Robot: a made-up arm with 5 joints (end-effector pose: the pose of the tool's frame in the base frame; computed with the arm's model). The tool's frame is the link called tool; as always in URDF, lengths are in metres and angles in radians. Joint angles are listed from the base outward.
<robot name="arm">
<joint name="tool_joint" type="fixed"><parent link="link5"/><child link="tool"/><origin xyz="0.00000 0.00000 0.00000" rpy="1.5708 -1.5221 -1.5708"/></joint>
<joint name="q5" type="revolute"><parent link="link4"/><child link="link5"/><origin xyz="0.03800 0.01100 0.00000"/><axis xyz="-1 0 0"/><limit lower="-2.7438" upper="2.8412" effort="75" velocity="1.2"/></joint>
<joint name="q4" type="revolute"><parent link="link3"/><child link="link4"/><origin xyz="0.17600 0.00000 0.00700"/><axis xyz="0 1 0"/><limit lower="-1.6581" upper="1.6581" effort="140" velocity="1.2"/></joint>
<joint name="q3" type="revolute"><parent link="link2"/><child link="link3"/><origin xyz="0.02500 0.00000 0.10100"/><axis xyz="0 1 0"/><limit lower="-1.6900" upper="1.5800" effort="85" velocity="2.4"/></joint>
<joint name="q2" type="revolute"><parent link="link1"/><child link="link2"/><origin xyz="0.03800 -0.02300 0.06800"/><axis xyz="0 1 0"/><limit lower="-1.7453" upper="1.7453" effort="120" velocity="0.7"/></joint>
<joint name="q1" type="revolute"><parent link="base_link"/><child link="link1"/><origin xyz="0.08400 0.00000 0.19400"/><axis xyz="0 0 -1"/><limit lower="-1.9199" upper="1.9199" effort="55" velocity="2.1"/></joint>
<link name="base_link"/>
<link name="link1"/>
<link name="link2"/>
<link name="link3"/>
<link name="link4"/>
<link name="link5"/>
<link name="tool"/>
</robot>
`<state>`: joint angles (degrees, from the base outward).
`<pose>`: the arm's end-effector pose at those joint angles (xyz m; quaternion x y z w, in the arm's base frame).
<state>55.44 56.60 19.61 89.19 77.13</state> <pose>0.1581 -0.1287 0.1179 0.5537 0.2595 0.1299 0.7805</pose>
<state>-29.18 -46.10 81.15 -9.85 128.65</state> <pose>0.2340 0.0700 0.2385 -0.4003 -0.3562 0.8244 0.1825</pose>
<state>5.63 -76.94 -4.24 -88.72 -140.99</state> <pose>0.0111 -0.0049 0.4908 -0.7160 0.2738 -0.6194 0.1694</pose>
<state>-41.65 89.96 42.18 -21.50 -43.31</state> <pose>0.1015 -0.0005 0.0663 -0.1242 0.1291 -0.0382 0.9831</pose>
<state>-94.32 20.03 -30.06 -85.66 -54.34</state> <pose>0.0760 0.2646 0.4237 -0.9679 0.2463 0.0158 0.0470</pose>
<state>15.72 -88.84 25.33 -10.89 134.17</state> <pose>0.1000 -0.0170 0.4863 -0.9502 -0.2806 0.1149 0.0723</pose>
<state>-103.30 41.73 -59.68 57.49 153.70</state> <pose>0.0224 0.3127 0.3574 0.1720 0.3900 -0.7215 0.5457</pose>
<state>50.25 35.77 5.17 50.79 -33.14</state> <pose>0.2370 -0.2027 0.1813 0.0019 0.0150 -0.6831 0.7302</pose>
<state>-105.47 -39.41 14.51 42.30 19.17</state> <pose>0.0459 0.1826 0.4250 0.4153 -0.4219 0.7044 0.3916</pose>
